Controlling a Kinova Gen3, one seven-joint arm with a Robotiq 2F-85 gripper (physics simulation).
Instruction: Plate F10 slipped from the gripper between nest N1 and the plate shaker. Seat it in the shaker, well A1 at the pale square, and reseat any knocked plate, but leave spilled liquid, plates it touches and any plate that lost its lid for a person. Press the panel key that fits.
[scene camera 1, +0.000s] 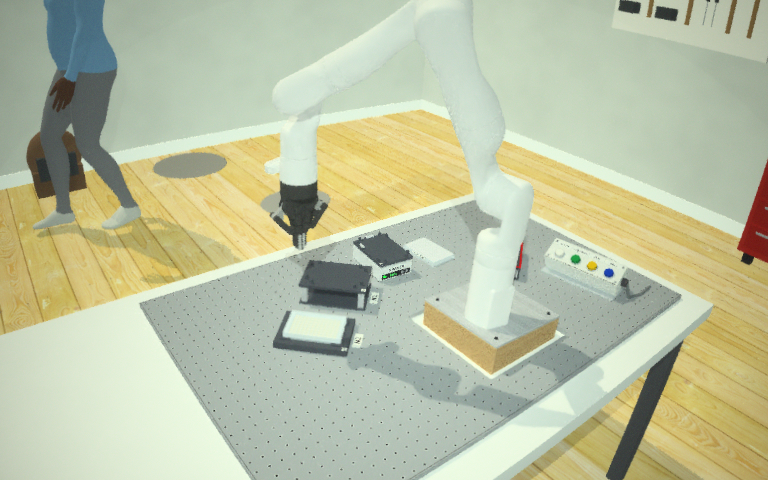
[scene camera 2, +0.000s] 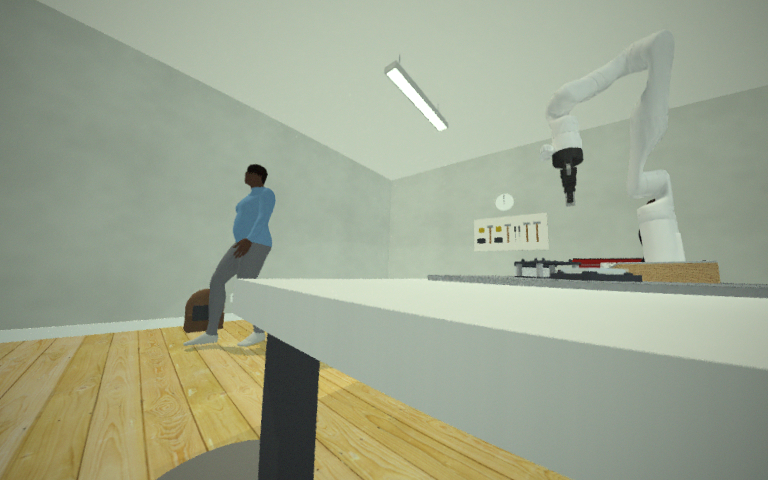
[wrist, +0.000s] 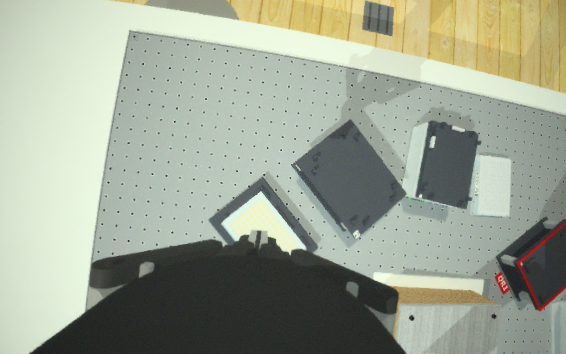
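Where they show: gripper, fingertip midpoint: (scene camera 1: 299, 248) (scene camera 2: 570, 205) (wrist: 257, 242); arm's base, origin of the base link: (scene camera 1: 484, 316) (scene camera 2: 664, 263).
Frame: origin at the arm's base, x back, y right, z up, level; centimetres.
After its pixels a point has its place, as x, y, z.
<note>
My gripper (scene camera 1: 300, 246) {-19.5, -36.3, 15.1} (scene camera 2: 570, 202) {-19.5, -36.3, 15.1} (wrist: 257, 242) {-19.5, -36.3, 15.1} is shut and empty, high above the board. The plate shaker (scene camera 1: 390, 264) {-30.3, -7.9, -1.2} (wrist: 447, 165) {-37.3, -7.0, -0.5} has a bare dark top with a small pale square (wrist: 421, 195) {-30.6, -10.6, -0.4} at one corner. A white plate (scene camera 1: 430, 251) {-37.1, 8.8, -4.5} (wrist: 492, 185) {-38.3, 8.4, -4.5} lies flat on the board beside the shaker, on the side away from nest N1; its label is unreadable. Nest N1 (scene camera 1: 335, 275) {-29.5, -23.7, -0.4} (wrist: 350, 180) {-29.1, -23.8, -0.4} is a raised dark stand. A plate with pale yellow wells (scene camera 1: 314, 326) {-15.0, -34.9, -2.7} (wrist: 257, 217) {-18.5, -36.6, -2.6} sits in a lower dark nest (scene camera 1: 311, 344) {-11.3, -37.1, -4.3} (wrist: 235, 204) {-19.3, -40.9, -4.3}. No spill is discernible.
The key panel (scene camera 1: 586, 271) {-5.8, 38.9, -0.8} has white, green, yellow and blue keys. A red-edged nest (wrist: 530, 296) {-18.5, 21.6, -2.4} tagged QR1 stands beyond the robot's wooden base (scene camera 1: 458, 333) {-0.1, -6.7, -2.7} (wrist: 445, 296) {-13.8, 3.3, -3.9}. A person in blue (scene camera 1: 84, 45) (scene camera 2: 254, 215) stands away from the table.
</note>
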